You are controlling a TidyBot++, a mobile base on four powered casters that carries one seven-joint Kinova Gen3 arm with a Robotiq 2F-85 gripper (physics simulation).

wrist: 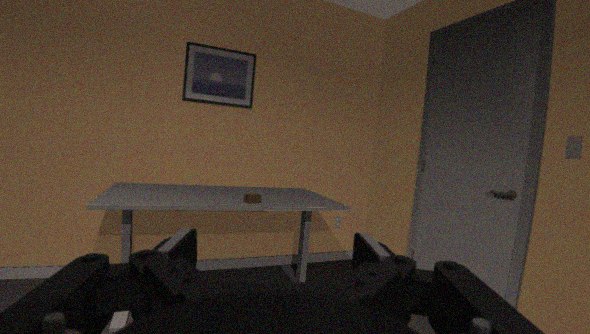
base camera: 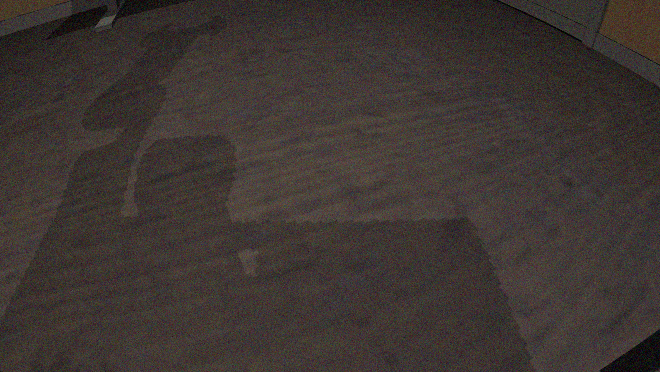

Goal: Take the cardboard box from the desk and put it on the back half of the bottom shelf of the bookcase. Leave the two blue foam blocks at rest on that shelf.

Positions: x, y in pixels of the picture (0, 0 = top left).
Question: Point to a pale grey desk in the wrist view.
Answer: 127, 197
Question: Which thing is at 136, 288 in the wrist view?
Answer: My gripper.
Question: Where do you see a framed picture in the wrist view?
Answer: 214, 75
